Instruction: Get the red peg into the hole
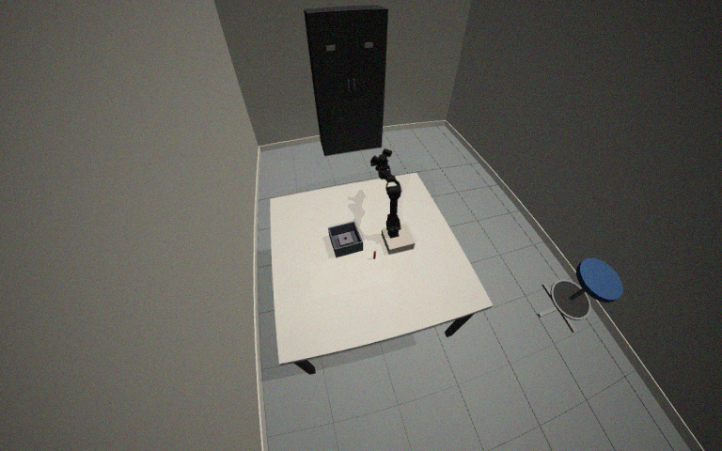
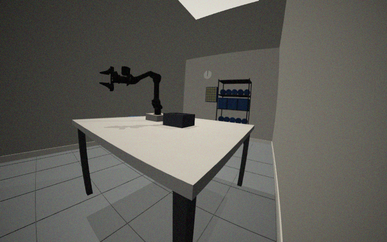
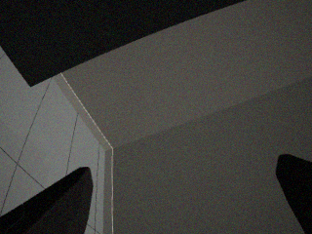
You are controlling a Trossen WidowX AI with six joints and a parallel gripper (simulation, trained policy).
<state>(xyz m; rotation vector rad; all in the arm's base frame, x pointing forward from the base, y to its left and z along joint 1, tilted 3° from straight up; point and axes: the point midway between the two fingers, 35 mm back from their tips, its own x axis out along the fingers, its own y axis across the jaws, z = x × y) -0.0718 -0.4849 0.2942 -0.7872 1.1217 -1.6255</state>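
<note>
The red peg is 650 mm to the left of my gripper tip, 310 mm below it and 230 mm ahead of it. Also, from my gripper tip: plate 480 mm to the left, 400 mm ahead, 300 mm below; then dark box 480 mm to the left, 400 mm ahead, 320 mm below.
</note>
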